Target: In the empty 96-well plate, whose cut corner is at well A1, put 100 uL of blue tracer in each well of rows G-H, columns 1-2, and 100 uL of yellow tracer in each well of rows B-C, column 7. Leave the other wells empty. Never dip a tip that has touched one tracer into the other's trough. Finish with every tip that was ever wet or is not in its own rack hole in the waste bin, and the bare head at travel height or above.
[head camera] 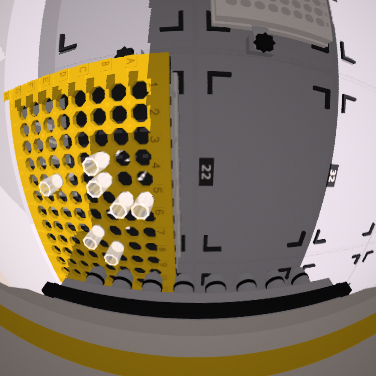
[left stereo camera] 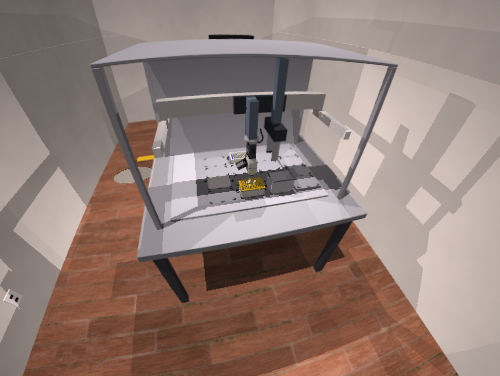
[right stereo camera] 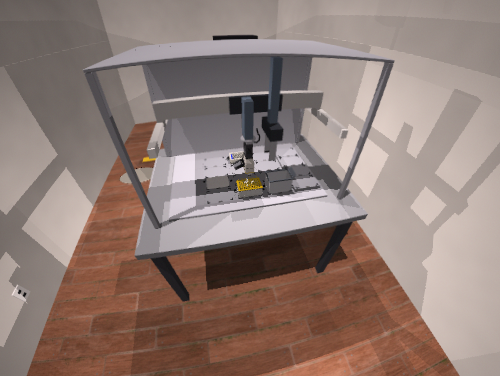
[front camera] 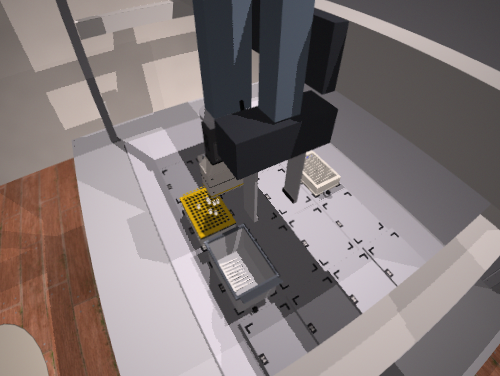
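A frame post [left stereo camera: 99, 74] is in view; the right stereo camera view shows the post as well [right stereo camera: 92, 78].
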